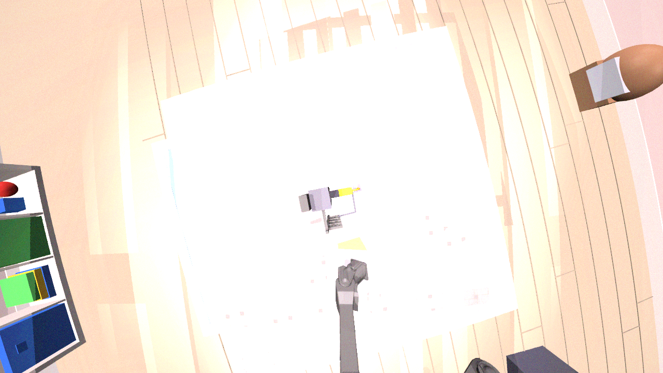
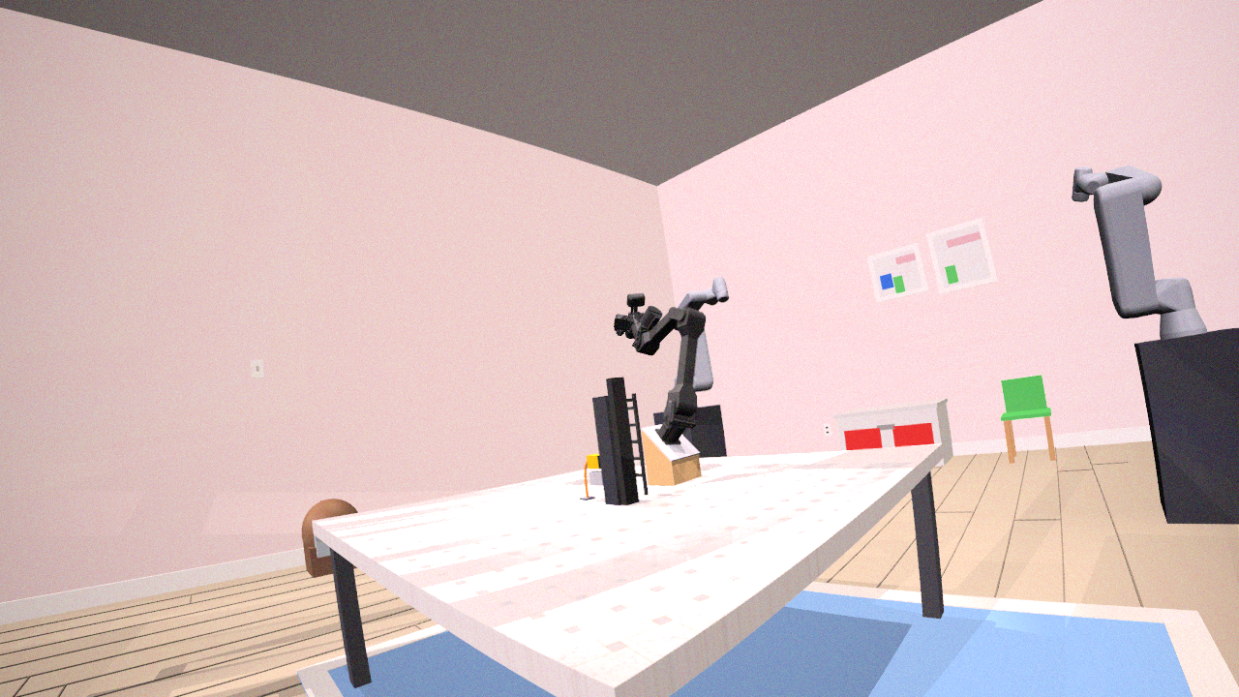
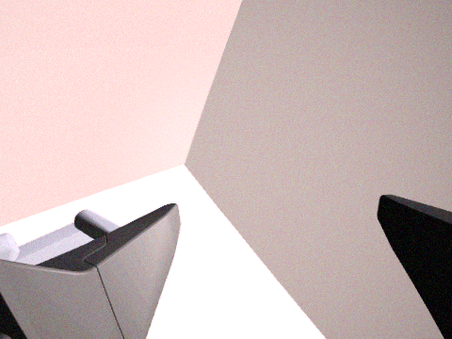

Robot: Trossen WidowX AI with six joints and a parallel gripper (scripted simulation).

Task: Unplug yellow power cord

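Now: the yellow plug 46 cm ahead of my gripper tip, 34 cm to the left of it and 51 cm below it.
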